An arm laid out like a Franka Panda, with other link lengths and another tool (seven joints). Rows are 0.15 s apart.
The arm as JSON. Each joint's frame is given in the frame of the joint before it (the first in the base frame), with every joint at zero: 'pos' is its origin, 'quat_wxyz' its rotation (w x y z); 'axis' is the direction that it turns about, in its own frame. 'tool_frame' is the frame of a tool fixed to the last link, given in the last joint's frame.
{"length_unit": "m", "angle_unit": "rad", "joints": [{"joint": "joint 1", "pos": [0.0, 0.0, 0.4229], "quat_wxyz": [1.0, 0.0, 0.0, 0.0], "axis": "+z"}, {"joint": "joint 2", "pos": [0.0, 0.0, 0.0], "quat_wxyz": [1.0, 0.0, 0.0, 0.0], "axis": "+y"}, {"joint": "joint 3", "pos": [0.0, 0.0, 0.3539], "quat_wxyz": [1.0, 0.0, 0.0, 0.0], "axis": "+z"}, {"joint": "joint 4", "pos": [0.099, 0.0, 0.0], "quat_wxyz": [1.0, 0.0, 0.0, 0.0], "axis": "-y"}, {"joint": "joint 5", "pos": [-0.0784, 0.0, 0.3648], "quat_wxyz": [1.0, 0.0, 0.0, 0.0], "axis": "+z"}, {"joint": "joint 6", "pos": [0.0, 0.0, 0.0], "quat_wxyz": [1.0, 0.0, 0.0, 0.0], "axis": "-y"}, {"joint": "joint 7", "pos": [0.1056, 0.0, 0.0], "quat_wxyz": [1.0, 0.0, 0.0, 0.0], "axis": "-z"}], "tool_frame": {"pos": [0.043, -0.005, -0.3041], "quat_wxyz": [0.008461, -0.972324, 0.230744, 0.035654]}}
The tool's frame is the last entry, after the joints.
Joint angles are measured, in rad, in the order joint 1, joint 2, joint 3, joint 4, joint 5, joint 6, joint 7. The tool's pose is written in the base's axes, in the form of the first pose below.
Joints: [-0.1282 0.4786 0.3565 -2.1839 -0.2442 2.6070 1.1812]
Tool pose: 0.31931 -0.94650 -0.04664 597.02; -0.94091 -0.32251 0.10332 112.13; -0.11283 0.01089 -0.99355 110.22; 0 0 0 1
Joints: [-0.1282 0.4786 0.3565 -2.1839 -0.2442 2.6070 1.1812]
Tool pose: 0.31931 -0.94650 -0.04664 597.02; -0.94091 -0.32251 0.10332 112.13; -0.11283 0.01089 -0.99355 110.22; 0 0 0 1
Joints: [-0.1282 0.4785 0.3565 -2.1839 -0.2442 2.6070 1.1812]
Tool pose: 0.31932 -0.94650 -0.04654 597.05; -0.94091 -0.32251 0.10330 112.13; -0.11279 0.01080 -0.99356 110.28; 0 0 0 1
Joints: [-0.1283 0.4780 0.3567 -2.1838 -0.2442 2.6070 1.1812]
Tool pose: 0.31944 -0.94649 -0.04594 597.26; -0.94089 -0.32257 0.10335 112.19; -0.11264 0.01021 -0.99358 110.62; 0 0 0 1
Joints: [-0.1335 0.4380 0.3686 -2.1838 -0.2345 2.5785 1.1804]
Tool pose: 0.31977 -0.94689 -0.03398 600.28; -0.94193 -0.32157 0.09676 112.58; -0.10255 0.00106 -0.99473 131.27; 0 0 0 1
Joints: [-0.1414 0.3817 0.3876 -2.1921 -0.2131 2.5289 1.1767]
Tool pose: 0.31757 -0.94757 -0.03560 595.28; -0.94364 -0.31950 0.08641 113.16; -0.09325 0.00615 -0.99562 155.81; 0 0 0 1
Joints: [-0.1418 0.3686 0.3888 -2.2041 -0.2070 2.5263 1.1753]
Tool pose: 0.31624 -0.94792 -0.03786 590.91; -0.94418 -0.31838 0.08462 112.47; -0.09227 0.00899 -0.99569 158.32; 0 0 0 1
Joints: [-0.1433 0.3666 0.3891 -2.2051 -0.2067 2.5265 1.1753]
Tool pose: 0.31509 -0.94836 -0.03661 591.05; -0.94462 -0.31711 0.08451 111.67; -0.09175 0.00796 -0.99575 159.11; 0 0 0 1
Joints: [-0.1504 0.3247 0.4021 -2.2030 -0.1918 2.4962 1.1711]
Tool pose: 0.31378 -0.94920 -0.02379 592.93; -0.94584 -0.31467 0.07985 112.05; -0.08328 -0.00256 -0.99652 180.77; 0 0 0 1
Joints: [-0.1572 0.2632 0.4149 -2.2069 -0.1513 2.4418 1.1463]
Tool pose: 0.31315 -0.94935 -0.02608 587.05; -0.94623 -0.31423 0.07682 111.50; -0.08112 0.00062 -0.99670 207.27; 0 0 0 1
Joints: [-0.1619 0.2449 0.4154 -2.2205 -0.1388 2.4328 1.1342]
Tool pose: 0.31243 -0.94939 -0.03232 581.25; -0.94643 -0.31402 0.07526 107.75; -0.08160 0.00707 -0.99664 210.53; 0 0 0 1
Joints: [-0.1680 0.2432 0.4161 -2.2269 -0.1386 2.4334 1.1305]
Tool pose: 0.31092 -0.94975 -0.03615 579.10; -0.94692 -0.31282 0.07405 104.20; -0.08164 0.01121 -0.99660 208.94; 0 0 0 1
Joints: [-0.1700 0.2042 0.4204 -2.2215 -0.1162 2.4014 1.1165]
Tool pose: 0.31071 -0.95011 -0.02740 579.34; -0.94729 -0.31190 0.07317 104.12; -0.07806 0.00322 -0.99694 228.62; 0 0 0 1
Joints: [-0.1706 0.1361 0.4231 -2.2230 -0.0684 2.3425 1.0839]
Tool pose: 0.31129 -0.94990 -0.02798 571.33; -0.94693 -0.31253 0.07520 103.83; -0.08018 0.00308 -0.99678 257.13; 0 0 0 1
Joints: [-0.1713 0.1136 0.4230 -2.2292 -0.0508 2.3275 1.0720]
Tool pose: 0.31049 -0.95011 -0.02976 566.83; -0.94693 -0.31189 0.07772 103.29; -0.08313 0.00405 -0.99653 264.34; 0 0 0 1
